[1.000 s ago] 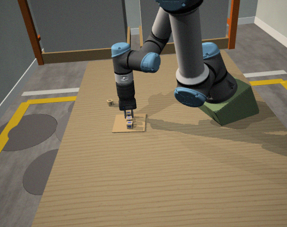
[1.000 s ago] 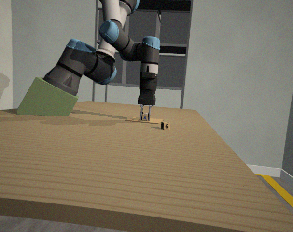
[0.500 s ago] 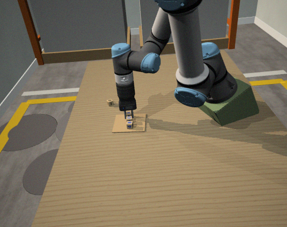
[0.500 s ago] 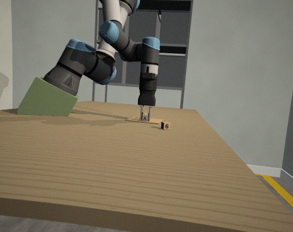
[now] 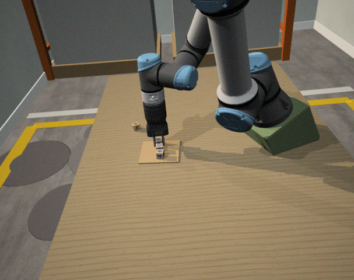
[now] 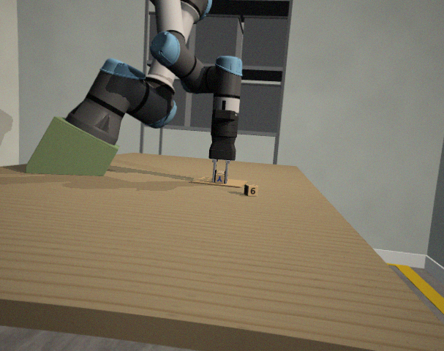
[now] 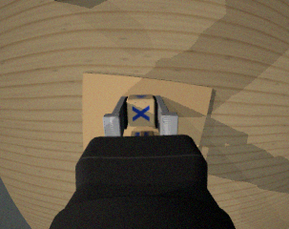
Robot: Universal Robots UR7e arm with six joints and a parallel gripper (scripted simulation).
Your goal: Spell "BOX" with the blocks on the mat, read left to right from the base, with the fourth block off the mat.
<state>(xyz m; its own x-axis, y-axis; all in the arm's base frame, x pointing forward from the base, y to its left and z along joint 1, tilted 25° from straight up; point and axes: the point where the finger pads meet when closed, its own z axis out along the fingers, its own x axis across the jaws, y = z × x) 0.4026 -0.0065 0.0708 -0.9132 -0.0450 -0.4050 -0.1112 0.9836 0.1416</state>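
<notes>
Right now the X block is 10 mm below my hand. The rest, counted from my hand: B block (80 mm to the left, 10 mm below, 10 mm behind); then O block (40 mm to the left, 10 mm below); then mat (40 mm to the left, 20 mm below).
</notes>
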